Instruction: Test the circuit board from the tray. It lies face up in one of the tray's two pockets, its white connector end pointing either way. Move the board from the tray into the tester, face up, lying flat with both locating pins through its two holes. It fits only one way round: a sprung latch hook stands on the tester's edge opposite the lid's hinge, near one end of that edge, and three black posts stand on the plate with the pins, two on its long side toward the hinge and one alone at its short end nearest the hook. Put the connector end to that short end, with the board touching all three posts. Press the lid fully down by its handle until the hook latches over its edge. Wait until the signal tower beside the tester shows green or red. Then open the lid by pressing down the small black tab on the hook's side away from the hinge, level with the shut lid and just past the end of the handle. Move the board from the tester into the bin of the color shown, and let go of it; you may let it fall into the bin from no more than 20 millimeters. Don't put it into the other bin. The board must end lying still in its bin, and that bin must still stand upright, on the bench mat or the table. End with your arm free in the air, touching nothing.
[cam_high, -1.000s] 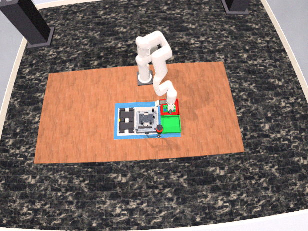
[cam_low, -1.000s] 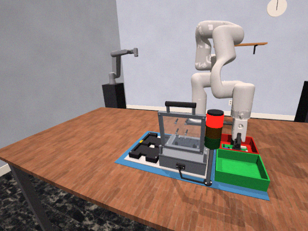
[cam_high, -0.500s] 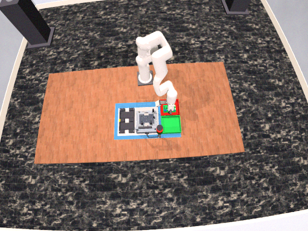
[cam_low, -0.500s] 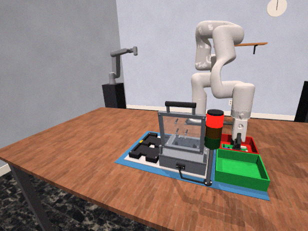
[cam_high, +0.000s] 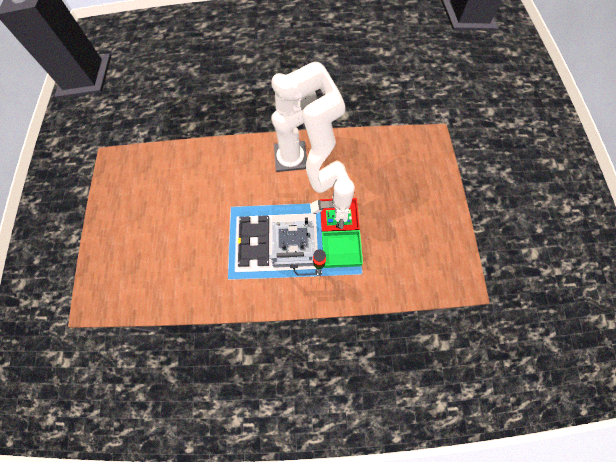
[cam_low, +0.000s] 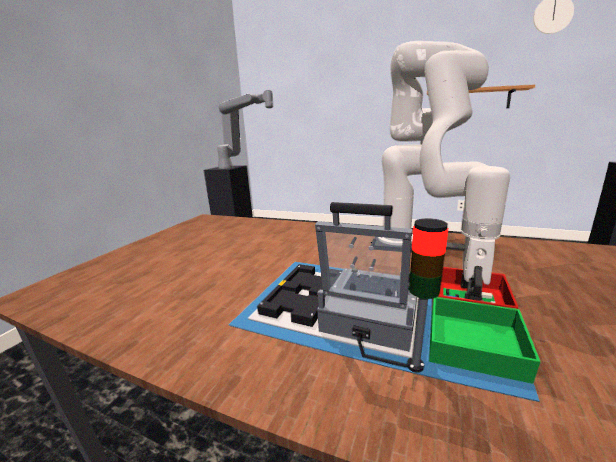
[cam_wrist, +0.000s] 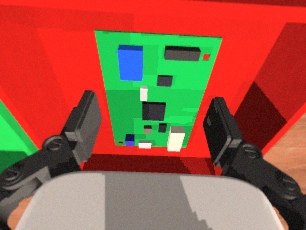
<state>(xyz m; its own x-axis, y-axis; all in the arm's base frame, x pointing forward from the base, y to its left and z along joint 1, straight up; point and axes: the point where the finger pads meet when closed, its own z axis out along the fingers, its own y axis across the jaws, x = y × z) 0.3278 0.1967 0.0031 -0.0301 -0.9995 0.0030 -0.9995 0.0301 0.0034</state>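
Right now the red bin is right at my hand. Round my hand: small black tab 140 mm to the right, 70 mm above, 40 mm ahead; then green bin 150 mm ahead; then green circuit board 10 mm below.
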